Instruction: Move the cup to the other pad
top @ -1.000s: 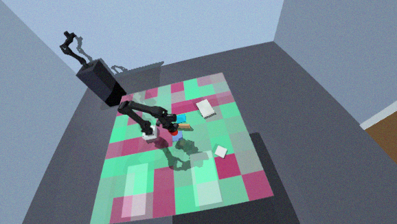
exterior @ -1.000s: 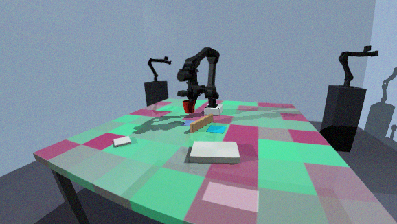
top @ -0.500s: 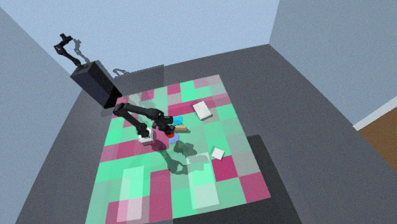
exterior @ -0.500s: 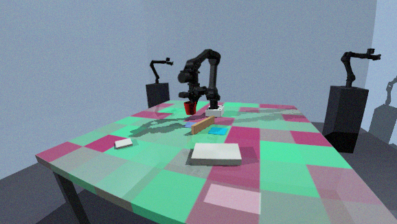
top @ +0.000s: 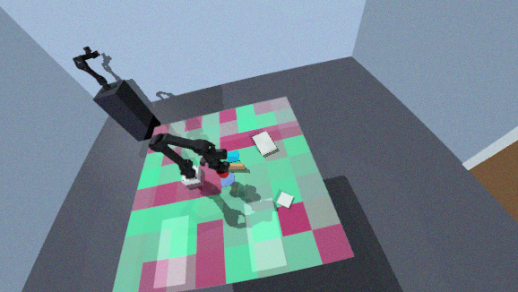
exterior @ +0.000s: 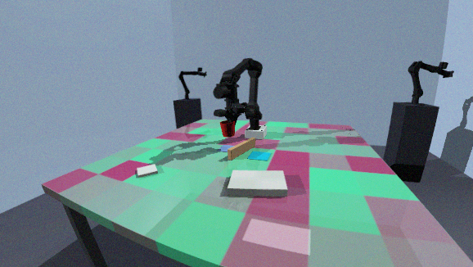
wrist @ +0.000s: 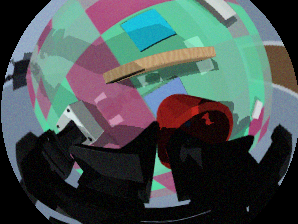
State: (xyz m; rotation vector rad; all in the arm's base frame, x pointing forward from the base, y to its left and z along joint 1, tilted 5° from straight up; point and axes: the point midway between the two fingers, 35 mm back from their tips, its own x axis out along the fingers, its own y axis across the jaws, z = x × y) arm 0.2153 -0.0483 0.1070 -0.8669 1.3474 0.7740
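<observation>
Right now my gripper tip is 9 cm above the wooden bar, 7 cm to the right of it and 5 cm short of it. The rest, counted from my gripper tip: dark blue pad (12 cm below, 3 cm ahead, 2 cm to the right); red cup (3 cm ahead, 2 cm to the right).
</observation>
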